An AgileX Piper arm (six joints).
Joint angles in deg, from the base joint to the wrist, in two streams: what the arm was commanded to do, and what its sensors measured. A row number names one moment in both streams.
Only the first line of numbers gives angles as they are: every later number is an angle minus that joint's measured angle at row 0.
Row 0, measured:
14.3 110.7 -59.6 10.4 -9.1 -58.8
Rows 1 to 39, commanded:
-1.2 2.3 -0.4 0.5 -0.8 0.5
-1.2 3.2 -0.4 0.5 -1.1 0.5
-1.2 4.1 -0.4 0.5 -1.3 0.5
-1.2 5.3 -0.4 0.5 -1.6 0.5
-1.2 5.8 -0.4 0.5 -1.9 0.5
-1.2 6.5 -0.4 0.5 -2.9 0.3
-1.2 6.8 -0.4 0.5 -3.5 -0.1
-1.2 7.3 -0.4 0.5 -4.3 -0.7
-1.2 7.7 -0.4 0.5 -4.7 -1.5
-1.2 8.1 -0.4 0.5 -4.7 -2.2
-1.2 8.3 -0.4 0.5 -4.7 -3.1
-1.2 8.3 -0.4 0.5 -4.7 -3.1
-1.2 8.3 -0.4 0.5 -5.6 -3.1
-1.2 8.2 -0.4 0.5 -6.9 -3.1
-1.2 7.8 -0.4 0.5 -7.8 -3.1
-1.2 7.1 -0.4 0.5 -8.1 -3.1
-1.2 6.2 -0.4 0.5 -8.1 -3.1
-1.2 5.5 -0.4 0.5 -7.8 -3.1
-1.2 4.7 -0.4 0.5 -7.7 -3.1
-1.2 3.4 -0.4 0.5 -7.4 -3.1
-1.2 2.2 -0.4 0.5 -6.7 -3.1
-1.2 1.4 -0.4 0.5 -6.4 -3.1
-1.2 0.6 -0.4 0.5 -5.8 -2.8
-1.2 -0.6 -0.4 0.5 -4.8 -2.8
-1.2 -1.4 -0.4 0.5 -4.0 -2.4
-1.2 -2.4 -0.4 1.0 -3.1 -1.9
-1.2 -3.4 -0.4 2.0 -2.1 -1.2
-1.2 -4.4 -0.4 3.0 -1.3 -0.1
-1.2 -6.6 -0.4 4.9 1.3 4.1
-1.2 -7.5 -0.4 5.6 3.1 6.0
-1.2 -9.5 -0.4 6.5 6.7 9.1
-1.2 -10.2 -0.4 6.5 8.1 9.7
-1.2 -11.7 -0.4 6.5 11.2 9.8
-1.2 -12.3 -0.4 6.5 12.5 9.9
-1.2 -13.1 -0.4 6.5 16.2 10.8
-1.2 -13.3 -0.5 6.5 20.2 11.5
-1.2 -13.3 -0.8 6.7 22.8 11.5
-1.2 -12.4 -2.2 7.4 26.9 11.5
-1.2 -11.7 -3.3 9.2 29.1 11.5
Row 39, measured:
-1.0 -12.8 -0.7 6.4 21.2 10.8
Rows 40 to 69, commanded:
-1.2 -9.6 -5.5 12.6 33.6 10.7
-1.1 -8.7 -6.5 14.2 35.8 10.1
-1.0 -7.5 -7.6 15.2 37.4 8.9
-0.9 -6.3 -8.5 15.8 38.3 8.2
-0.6 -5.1 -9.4 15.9 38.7 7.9
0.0 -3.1 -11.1 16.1 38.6 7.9
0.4 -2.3 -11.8 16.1 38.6 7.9
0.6 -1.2 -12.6 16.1 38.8 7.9
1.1 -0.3 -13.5 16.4 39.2 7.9
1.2 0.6 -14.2 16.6 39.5 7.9
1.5 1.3 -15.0 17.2 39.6 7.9
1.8 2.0 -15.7 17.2 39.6 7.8
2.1 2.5 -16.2 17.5 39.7 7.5
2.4 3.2 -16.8 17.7 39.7 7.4
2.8 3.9 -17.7 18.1 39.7 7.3
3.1 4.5 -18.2 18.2 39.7 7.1
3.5 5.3 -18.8 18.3 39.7 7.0
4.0 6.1 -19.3 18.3 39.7 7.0
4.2 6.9 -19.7 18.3 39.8 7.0
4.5 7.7 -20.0 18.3 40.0 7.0
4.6 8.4 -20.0 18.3 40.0 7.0
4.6 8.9 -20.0 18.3 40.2 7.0
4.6 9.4 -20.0 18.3 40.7 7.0
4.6 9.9 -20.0 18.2 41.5 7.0
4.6 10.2 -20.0 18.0 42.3 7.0
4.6 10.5 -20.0 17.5 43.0 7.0
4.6 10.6 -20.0 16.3 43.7 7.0
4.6 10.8 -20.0 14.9 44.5 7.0
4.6 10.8 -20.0 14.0 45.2 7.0
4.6 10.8 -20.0 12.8 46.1 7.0
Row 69, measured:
4.6 10.6 -19.7 17.0 42.6 7.3
